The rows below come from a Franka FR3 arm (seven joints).
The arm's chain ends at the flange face. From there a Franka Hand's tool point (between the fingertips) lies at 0.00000 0.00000 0.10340 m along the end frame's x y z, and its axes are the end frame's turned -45 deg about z.
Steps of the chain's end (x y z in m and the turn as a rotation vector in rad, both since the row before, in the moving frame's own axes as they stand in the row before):
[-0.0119, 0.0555, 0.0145, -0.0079, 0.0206, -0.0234]
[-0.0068, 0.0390, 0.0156, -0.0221, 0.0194, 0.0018]
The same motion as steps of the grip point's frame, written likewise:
[-0.0467, 0.0329, 0.0145, -0.0202, 0.0090, -0.0234]
[-0.0326, 0.0258, 0.0156, -0.0293, -0.0019, 0.0018]

